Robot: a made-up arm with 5 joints. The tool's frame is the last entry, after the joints.
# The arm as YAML. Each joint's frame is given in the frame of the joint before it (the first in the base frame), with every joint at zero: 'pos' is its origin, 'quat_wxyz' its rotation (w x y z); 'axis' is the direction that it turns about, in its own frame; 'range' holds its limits. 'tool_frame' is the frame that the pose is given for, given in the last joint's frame.
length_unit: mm
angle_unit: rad
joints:
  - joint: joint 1
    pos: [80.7, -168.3, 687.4]
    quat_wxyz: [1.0, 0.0, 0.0, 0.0]
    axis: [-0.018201, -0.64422, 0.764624]
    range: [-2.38, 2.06]
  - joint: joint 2
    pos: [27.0, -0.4, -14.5]
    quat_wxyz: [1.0, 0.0, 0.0, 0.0]
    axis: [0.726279, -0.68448, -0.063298]
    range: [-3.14, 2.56]
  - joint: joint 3
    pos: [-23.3, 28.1, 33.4]
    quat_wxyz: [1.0, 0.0, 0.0, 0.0]
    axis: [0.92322, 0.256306, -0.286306]
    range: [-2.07, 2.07]
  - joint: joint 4
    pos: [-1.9, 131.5, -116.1]
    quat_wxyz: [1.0, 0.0, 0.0, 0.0]
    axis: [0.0, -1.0, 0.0]
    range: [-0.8, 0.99]
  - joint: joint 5
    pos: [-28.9, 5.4, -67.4]
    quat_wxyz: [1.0, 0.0, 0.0, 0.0]
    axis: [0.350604, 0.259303, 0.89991]
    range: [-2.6, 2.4]
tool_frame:
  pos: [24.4, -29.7, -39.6]
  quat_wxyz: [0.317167, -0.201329, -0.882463, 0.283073]
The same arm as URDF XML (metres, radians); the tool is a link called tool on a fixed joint. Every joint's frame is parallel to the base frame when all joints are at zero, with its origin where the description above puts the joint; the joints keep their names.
<robot name="arm">
  <joint name="joint 1" type="revolute">
    <parent link="base"/>
    <child link="link1"/>
    <origin xyz="0.0807 -0.1683 0.6874"/>
    <axis xyz="-0.018201 -0.64422 0.764624"/>
    <limit lower="-2.3800" upper="2.0600"/>
  </joint>
  <joint name="joint 2" type="revolute">
    <parent link="link1"/>
    <child link="link2"/>
    <origin xyz="0.0270 -0.0004 -0.0145"/>
    <axis xyz="0.726279 -0.68448 -0.063298"/>
    <limit lower="-3.1400" upper="2.5600"/>
  </joint>
  <joint name="joint 3" type="revolute">
    <parent link="link2"/>
    <child link="link3"/>
    <origin xyz="-0.0233 0.0281 0.0334"/>
    <axis xyz="0.92322 0.256306 -0.286306"/>
    <limit lower="-2.0700" upper="2.0700"/>
  </joint>
  <joint name="joint 4" type="revolute">
    <parent link="link3"/>
    <child link="link4"/>
    <origin xyz="-0.0019 0.1315 -0.1161"/>
    <axis xyz="0 -1 0"/>
    <limit lower="-0.8000" upper="0.9900"/>
  </joint>
  <joint name="joint 5" type="revolute">
    <parent link="link4"/>
    <child link="link5"/>
    <origin xyz="-0.0289 0.0054 -0.0674"/>
    <axis xyz="0.350604 0.259303 0.89991"/>
    <limit lower="-2.6000" upper="2.4000"/>
  </joint>
  <joint name="tool_joint" type="fixed">
    <parent link="link5"/>
    <child link="tool"/>
    <origin xyz="0.0244 -0.0297 -0.0396" rpy="-2.3651 -0.4621 2.5011"/>
  </joint>
  <link name="base"/>
  <link name="link1"/>
  <link name="link2"/>
  <link name="link3"/>
  <link name="link4"/>
  <link name="link5"/>
  <link name="tool"/>
</robot>

